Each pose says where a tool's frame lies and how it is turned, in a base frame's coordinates. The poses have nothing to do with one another.
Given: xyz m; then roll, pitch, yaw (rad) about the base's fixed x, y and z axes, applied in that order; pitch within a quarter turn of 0, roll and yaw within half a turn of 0.
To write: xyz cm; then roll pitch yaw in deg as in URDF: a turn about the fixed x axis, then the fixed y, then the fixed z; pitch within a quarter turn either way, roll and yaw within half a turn. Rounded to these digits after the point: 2 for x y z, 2 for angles.
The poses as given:
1: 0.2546 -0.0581 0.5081 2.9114 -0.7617 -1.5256
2: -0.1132 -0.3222 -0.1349 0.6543 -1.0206 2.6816
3: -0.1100 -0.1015 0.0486 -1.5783 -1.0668 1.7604
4: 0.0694 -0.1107 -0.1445 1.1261 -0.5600 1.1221
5: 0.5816 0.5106 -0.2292 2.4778 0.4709 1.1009
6: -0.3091 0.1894 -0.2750 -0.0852 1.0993 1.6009
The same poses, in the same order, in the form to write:
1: 25.46 -5.81 50.81 166.81 -43.64 -87.41
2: -11.32 -32.22 -13.49 37.49 -58.48 153.64
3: -11.00 -10.15 4.86 -90.43 -61.12 100.86
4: 6.94 -11.07 -14.45 64.52 -32.09 64.29
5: 58.16 51.06 -22.92 141.97 26.98 63.08
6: -30.91 18.94 -27.50 -4.88 62.99 91.72
